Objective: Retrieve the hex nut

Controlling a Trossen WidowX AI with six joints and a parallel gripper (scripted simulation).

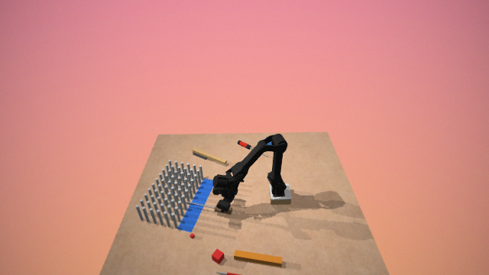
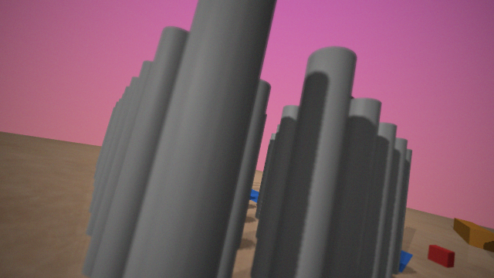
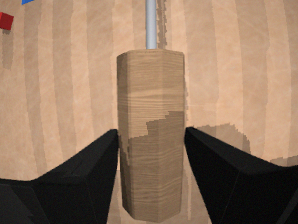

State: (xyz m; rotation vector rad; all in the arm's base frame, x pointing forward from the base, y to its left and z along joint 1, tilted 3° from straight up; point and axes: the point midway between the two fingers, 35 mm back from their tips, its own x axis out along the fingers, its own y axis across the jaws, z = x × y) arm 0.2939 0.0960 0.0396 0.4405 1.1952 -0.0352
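Now: the blue taped strip 15 cm ahead of my gripper tip, 8 cm to the right of it and 4 cm below it. Round my gripper tip: long orange bar: 17 cm behind, 27 cm to the left, 2 cm below; red cube: 2 cm ahead, 26 cm to the left, 2 cm below; small red ball: 15 cm ahead, 13 cm to the left, 3 cm below.
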